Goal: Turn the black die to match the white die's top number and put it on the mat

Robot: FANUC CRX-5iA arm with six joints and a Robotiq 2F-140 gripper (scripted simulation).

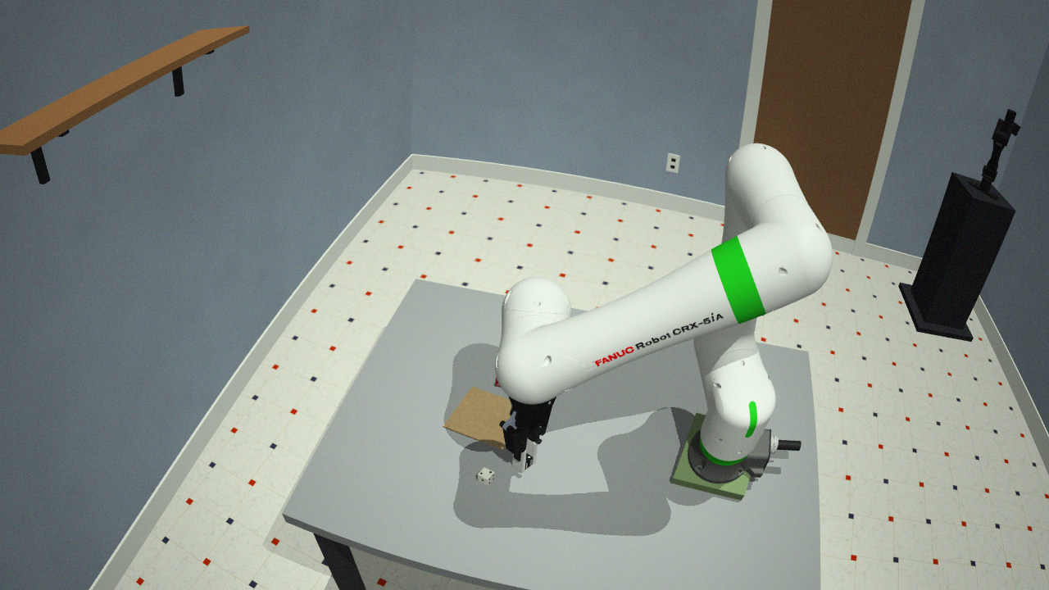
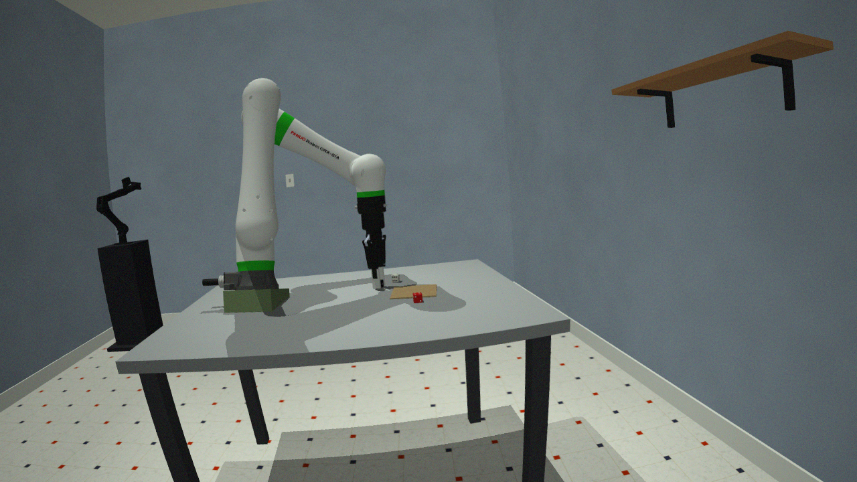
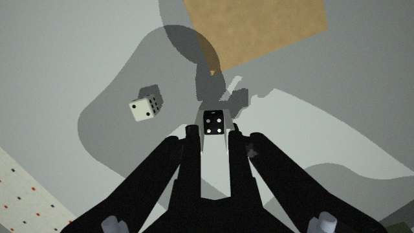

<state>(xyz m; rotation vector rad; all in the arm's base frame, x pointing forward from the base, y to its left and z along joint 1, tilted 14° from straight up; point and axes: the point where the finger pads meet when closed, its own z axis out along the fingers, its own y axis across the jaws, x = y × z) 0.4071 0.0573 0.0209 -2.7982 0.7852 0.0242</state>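
Now: hand 20 mm above the black die. From my hand the other things lie so: white die (60 mm to the left, 60 mm ahead, 20 mm below); tan mat (110 mm to the right, 100 mm ahead, 30 mm below); red die (230 mm to the right, 90 mm ahead, 20 mm below).
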